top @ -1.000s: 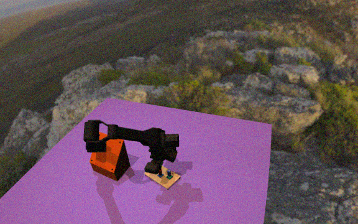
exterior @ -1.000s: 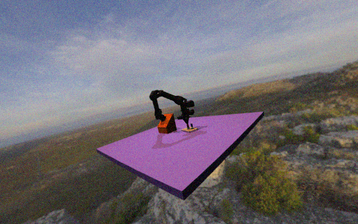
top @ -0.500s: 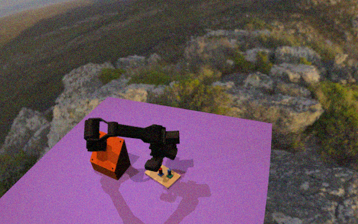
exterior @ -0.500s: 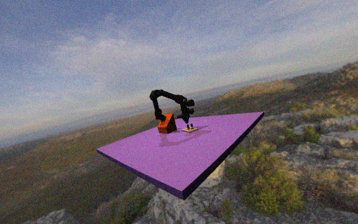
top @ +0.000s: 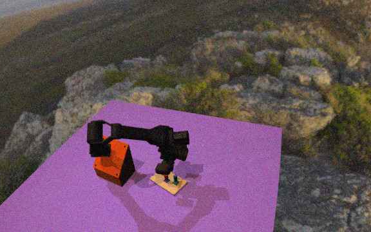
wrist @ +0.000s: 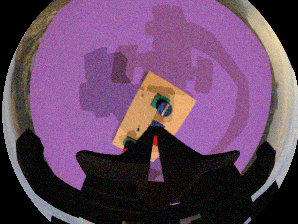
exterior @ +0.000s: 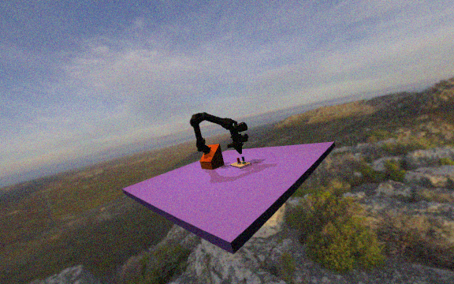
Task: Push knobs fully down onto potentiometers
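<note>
My gripper tip is now 30 mm past the red knob, 10 mm to the left of it and 50 mm above it.
</note>
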